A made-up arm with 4 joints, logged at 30 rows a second.
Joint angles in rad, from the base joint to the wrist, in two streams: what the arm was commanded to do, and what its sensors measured. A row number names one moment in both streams.
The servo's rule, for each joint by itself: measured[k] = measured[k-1] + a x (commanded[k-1-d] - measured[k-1]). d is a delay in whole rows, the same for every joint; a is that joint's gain. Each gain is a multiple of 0.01, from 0.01 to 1. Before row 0 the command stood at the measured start. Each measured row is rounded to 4 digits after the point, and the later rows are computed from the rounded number. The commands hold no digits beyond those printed.
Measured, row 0: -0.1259, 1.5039, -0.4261, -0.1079
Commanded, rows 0 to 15: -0.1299, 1.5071, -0.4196, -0.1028; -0.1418, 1.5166, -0.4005, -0.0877; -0.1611, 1.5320, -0.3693, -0.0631; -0.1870, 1.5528, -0.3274, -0.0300; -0.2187, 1.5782, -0.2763, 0.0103; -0.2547, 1.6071, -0.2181, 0.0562; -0.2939, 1.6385, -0.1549, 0.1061; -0.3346, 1.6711, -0.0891, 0.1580; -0.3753, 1.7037, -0.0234, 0.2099; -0.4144, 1.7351, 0.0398, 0.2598; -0.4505, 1.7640, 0.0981, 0.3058; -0.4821, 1.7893, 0.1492, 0.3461; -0.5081, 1.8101, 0.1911, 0.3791; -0.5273, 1.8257, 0.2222, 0.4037; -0.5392, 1.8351, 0.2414, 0.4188; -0.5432, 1.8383, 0.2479, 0.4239
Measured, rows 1 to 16: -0.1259, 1.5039, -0.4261, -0.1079; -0.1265, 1.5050, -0.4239, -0.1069; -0.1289, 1.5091, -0.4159, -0.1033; -0.1341, 1.5171, -0.4001, -0.0957; -0.1426, 1.5296, -0.3754, -0.0832; -0.1548, 1.5466, -0.3417, -0.0654; -0.1708, 1.5678, -0.2997, -0.0423; -0.1905, 1.5925, -0.2505, -0.0141; -0.2136, 1.6200, -0.1956, 0.0186; -0.2395, 1.6493, -0.1371, 0.0549; -0.2675, 1.6793, -0.0770, 0.0938; -0.2968, 1.7089, -0.0175, 0.1341; -0.3264, 1.7370, 0.0392, 0.1744; -0.3555, 1.7626, 0.0908, 0.2133; -0.3830, 1.7847, 0.1355, 0.2495; -0.4080, 1.8023, 0.1715, 0.2817
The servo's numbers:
d 1
a 0.16 0.35 0.34 0.19

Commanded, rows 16 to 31: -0.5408, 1.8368, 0.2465, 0.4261; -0.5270, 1.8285, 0.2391, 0.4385; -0.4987, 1.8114, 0.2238, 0.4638; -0.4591, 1.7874, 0.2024, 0.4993; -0.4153, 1.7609, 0.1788, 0.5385; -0.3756, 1.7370, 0.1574, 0.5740; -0.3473, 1.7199, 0.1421, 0.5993; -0.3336, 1.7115, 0.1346, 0.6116; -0.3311, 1.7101, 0.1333, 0.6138; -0.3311, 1.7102, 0.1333, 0.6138; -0.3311, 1.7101, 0.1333, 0.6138; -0.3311, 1.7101, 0.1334, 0.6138; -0.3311, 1.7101, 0.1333, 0.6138; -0.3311, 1.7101, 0.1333, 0.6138; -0.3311, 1.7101, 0.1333, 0.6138; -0.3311, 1.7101, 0.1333, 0.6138
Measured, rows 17 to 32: -0.4296, 1.8149, 0.1975, 0.3087; -0.4474, 1.8226, 0.2142, 0.3310; -0.4601, 1.8247, 0.2227, 0.3514; -0.4663, 1.8200, 0.2231, 0.3728; -0.4651, 1.8086, 0.2161, 0.3968; -0.4571, 1.7919, 0.2034, 0.4237; -0.4441, 1.7727, 0.1878, 0.4523; -0.4286, 1.7542, 0.1723, 0.4802; -0.4134, 1.7393, 0.1595, 0.5052; -0.4002, 1.7291, 0.1506, 0.5258; -0.3891, 1.7225, 0.1447, 0.5425; -0.3798, 1.7182, 0.1408, 0.5560; -0.3720, 1.7154, 0.1383, 0.5670; -0.3655, 1.7135, 0.1366, 0.5759; -0.3600, 1.7123, 0.1355, 0.5831; -0.3554, 1.7115, 0.1348, 0.5889
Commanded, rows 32 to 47: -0.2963, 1.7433, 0.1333, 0.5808; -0.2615, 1.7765, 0.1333, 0.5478; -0.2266, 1.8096, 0.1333, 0.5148; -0.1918, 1.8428, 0.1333, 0.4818; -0.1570, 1.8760, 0.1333, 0.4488; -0.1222, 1.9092, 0.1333, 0.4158; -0.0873, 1.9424, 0.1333, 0.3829; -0.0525, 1.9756, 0.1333, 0.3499; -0.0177, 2.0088, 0.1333, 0.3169; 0.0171, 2.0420, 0.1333, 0.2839; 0.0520, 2.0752, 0.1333, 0.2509; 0.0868, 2.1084, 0.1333, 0.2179; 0.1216, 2.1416, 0.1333, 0.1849; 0.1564, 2.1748, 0.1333, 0.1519; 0.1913, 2.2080, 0.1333, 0.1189; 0.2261, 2.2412, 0.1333, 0.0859
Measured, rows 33 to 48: -0.3515, 1.7110, 0.1343, 0.5936; -0.3427, 1.7223, 0.1340, 0.5912; -0.3297, 1.7413, 0.1338, 0.5830; -0.3132, 1.7652, 0.1336, 0.5700; -0.2938, 1.7924, 0.1335, 0.5532; -0.2719, 1.8217, 0.1334, 0.5334; -0.2479, 1.8523, 0.1334, 0.5111; -0.2222, 1.8838, 0.1334, 0.4867; -0.1950, 1.9159, 0.1334, 0.4607; -0.1666, 1.9484, 0.1334, 0.4334; -0.1372, 1.9812, 0.1334, 0.4050; -0.1069, 2.0141, 0.1334, 0.3757; -0.0759, 2.0471, 0.1334, 0.3457; -0.0443, 2.0802, 0.1334, 0.3151; -0.0122, 2.1133, 0.1334, 0.2841; 0.0204, 2.1464, 0.1334, 0.2527
